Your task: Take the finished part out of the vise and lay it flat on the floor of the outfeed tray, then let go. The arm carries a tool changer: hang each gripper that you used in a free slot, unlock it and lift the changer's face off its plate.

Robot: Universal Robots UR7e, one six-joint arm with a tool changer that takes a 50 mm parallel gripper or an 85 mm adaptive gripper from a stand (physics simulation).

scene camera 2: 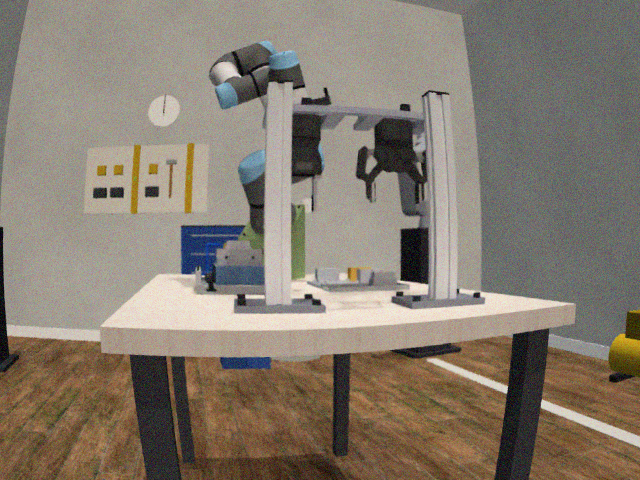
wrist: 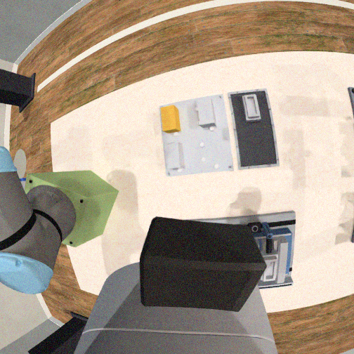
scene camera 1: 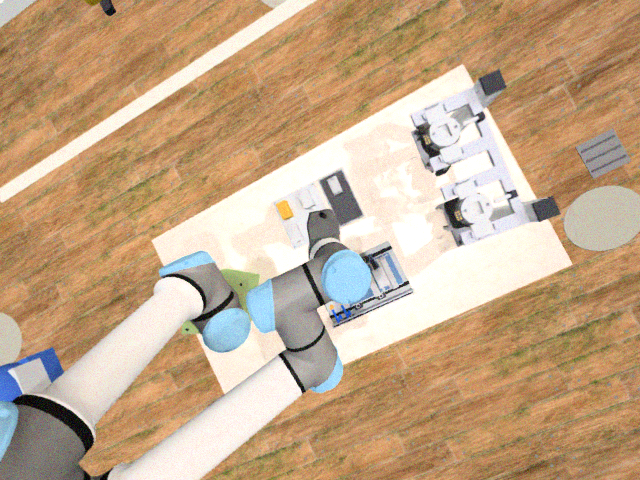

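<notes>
The arm's tool end [scene camera 1: 324, 229] [wrist: 202, 265] carries no gripper that shows. It is high above the table, between the vise and the trays. The parallel gripper [scene camera 2: 313, 206] and the adaptive gripper [scene camera 2: 395, 196] hang in the stand; the adaptive one's fingers stand apart, the parallel one's opening is unclear. The blue and grey vise [scene camera 1: 393, 266] [scene camera 2: 240, 276] [wrist: 283, 233] is partly hidden by the arm. A pale part with a rectangular pocket shows between its jaws in the wrist view. The dark-floored outfeed tray [scene camera 1: 348, 204] [wrist: 256, 145] holds a similar pale part [scene camera 1: 334, 184] [wrist: 251, 107] at its far end.
A grey plate [scene camera 1: 294, 222] [wrist: 195, 155] beside the tray bears an orange block [scene camera 1: 284, 209] [wrist: 170, 119] and two grey blocks. The tool stand [scene camera 2: 439, 196] rises at the table's right end. A green bracket [scene camera 1: 241, 281] [wrist: 97, 200] stands at the left end, near the arm's lower joints.
</notes>
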